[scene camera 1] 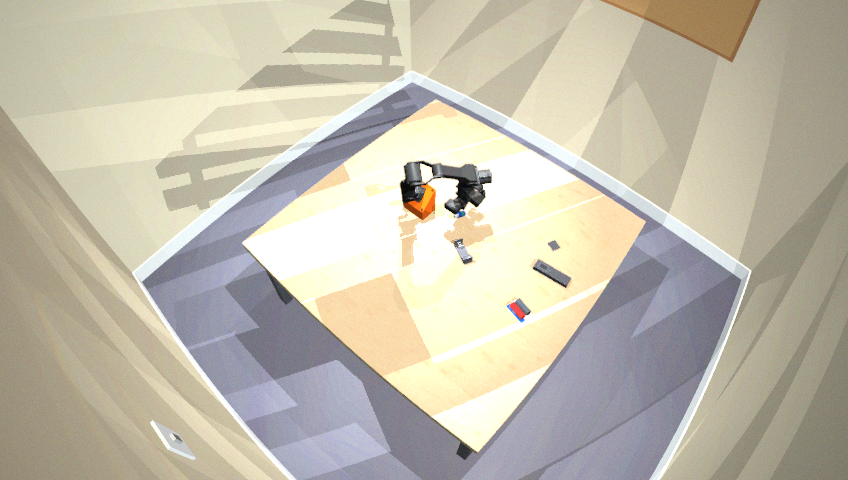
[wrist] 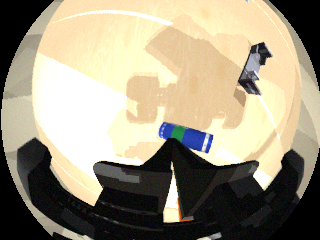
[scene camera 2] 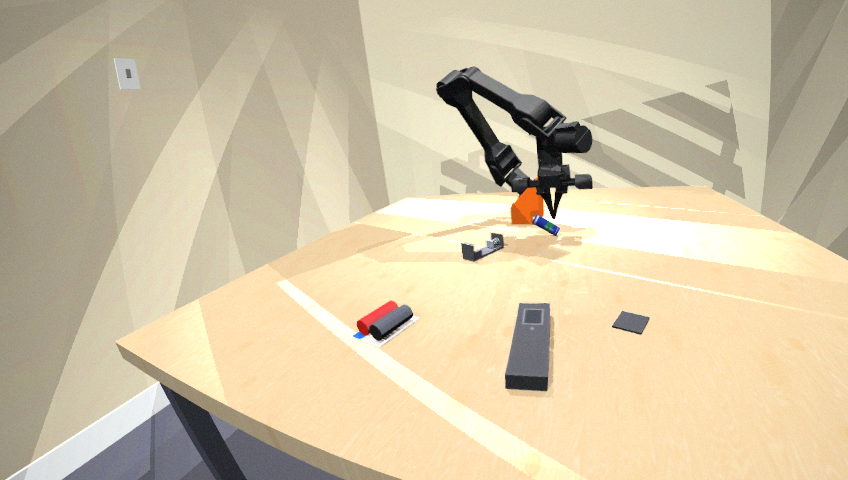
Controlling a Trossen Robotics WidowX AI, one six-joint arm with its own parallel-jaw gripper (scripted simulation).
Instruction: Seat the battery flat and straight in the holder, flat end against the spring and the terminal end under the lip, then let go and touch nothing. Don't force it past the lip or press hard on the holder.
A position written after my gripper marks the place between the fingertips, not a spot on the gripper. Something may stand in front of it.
Observation:
My gripper (scene camera 2: 553,218) is shut and holds nothing. I also see a remote control (scene camera 2: 527,368).
My gripper also shows in scene camera 1 (scene camera 1: 463,209) and in the wrist view (wrist: 171,141).

